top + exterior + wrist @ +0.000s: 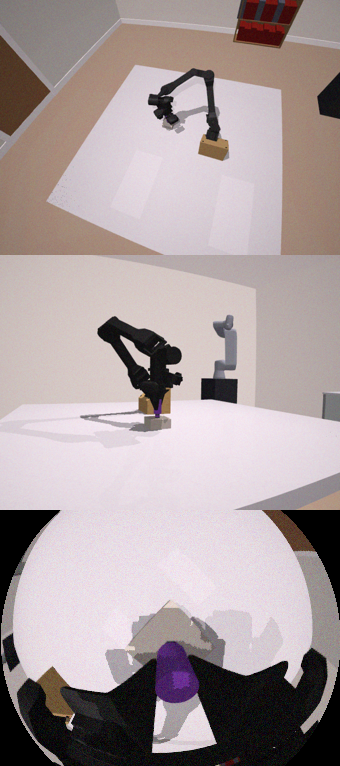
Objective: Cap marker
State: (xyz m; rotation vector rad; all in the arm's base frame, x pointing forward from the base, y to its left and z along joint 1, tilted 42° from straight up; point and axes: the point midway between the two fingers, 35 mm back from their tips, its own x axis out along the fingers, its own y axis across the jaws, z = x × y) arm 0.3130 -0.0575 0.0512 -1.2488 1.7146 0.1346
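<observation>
My gripper tip is now 1 cm below the purple cap. Round my gripper tip: grey holder block (5 cm below).
</observation>
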